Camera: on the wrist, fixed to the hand. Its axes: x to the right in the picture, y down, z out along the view.
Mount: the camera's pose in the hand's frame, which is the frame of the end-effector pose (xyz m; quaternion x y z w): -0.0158 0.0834 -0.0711 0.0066 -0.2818 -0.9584 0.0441
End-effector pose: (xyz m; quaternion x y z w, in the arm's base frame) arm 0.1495 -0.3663 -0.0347 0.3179 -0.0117 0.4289 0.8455
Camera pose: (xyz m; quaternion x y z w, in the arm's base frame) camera 0.0604 -0.3028 -0.0520 0.1517 0.0687 -0.8809 0.4430
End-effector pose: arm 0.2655 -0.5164 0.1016 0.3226 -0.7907 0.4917 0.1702
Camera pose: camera 0.2172 -0.4222 0.0692 0.9117 0.2296 -0.2271 0.2538
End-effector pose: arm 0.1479 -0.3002 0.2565 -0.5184 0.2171 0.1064 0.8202
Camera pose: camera 0.0831 -0.3265 0.1706 -0.1955 -0.7177 -0.6368 0.2028
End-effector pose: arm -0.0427 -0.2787 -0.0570 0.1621 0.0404 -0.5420 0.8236
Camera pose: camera 0.0341 -0.2127 -0.1017 0.1789 0.0785 0.8592 0.4728
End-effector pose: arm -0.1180 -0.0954 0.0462 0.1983 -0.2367 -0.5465 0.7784
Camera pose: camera -0.0178 -0.0499 0.0336 -0.0867 0.0434 0.8245 0.5575
